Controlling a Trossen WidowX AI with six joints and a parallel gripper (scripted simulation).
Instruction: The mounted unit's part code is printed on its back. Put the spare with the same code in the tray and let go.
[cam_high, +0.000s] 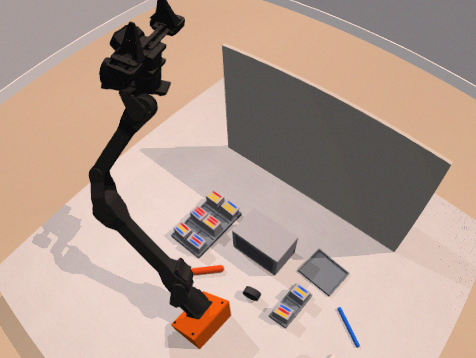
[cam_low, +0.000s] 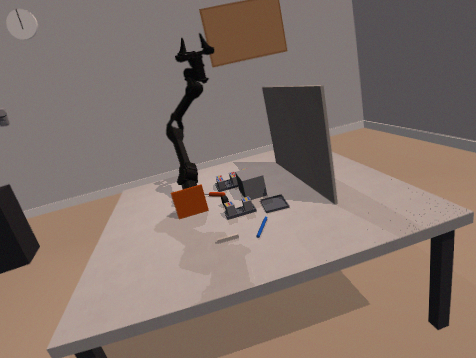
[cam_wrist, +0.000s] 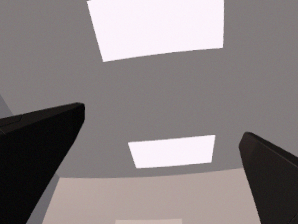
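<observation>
Now: gripper tip 60 mm past the rack, 380 mm to the left of it and 760 mm above it. Round my gripper tip: small black puck: 90 mm behind, 270 mm to the right, 740 mm below; mounted unit: 60 mm ahead, 210 mm to the right, 710 mm below; tall grey panel: 310 mm ahead, 250 mm to the right, 540 mm below.
</observation>
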